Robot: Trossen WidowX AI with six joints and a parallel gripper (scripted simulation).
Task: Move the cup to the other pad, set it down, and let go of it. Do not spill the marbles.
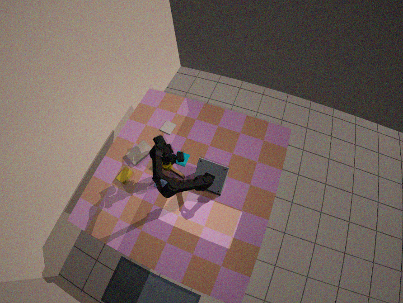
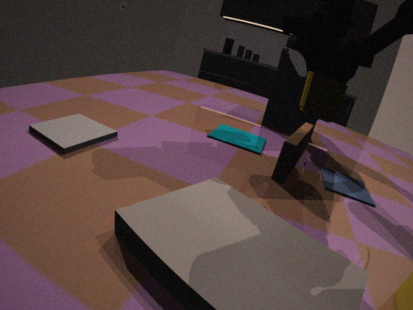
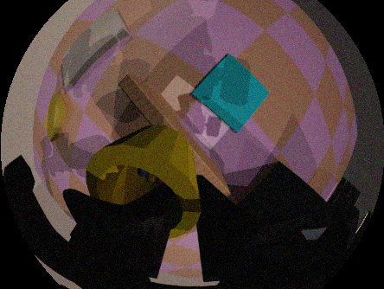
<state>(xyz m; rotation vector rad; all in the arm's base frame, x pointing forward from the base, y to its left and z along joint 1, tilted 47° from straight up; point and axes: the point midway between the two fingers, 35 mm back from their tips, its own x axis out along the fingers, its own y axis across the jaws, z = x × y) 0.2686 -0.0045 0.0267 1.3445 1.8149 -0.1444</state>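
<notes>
My gripper tip is 110 mm to the left of the teal pad and 130 mm above it. Round my gripper tip: blue marble: 30 mm ahead, 40 mm to the left, 20 mm below; yellow cup: 20 mm ahead, 20 mm to the left; brown upright wall: 20 mm ahead, 110 mm below.
</notes>
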